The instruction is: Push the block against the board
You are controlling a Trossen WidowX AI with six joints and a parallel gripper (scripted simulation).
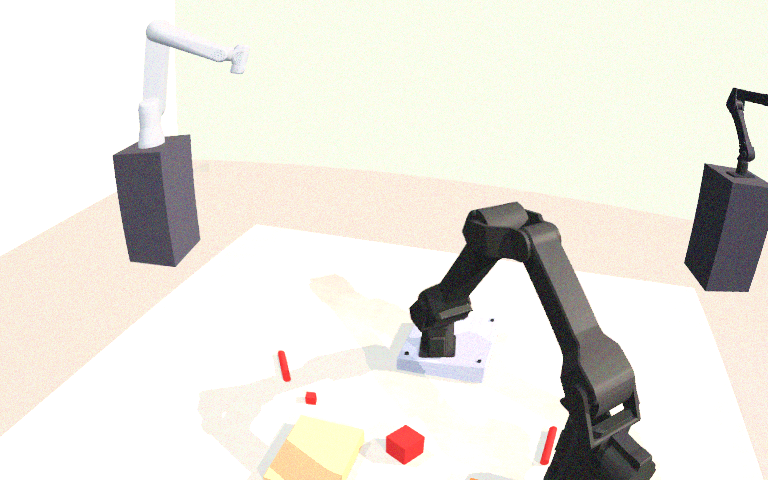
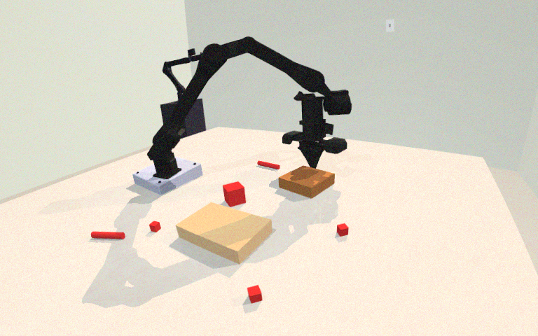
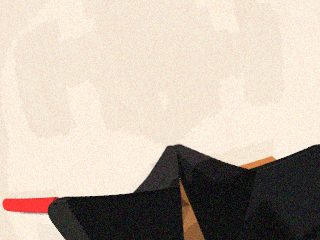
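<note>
Right now my gripper tip is 9 cm to the left of the square block and 1 cm below it. From my gripper tip the other things lie so: board (34 cm to the right, 9 cm behind, 1 cm above); then red cube (22 cm to the right, 13 cm behind, 1 cm above).
</note>
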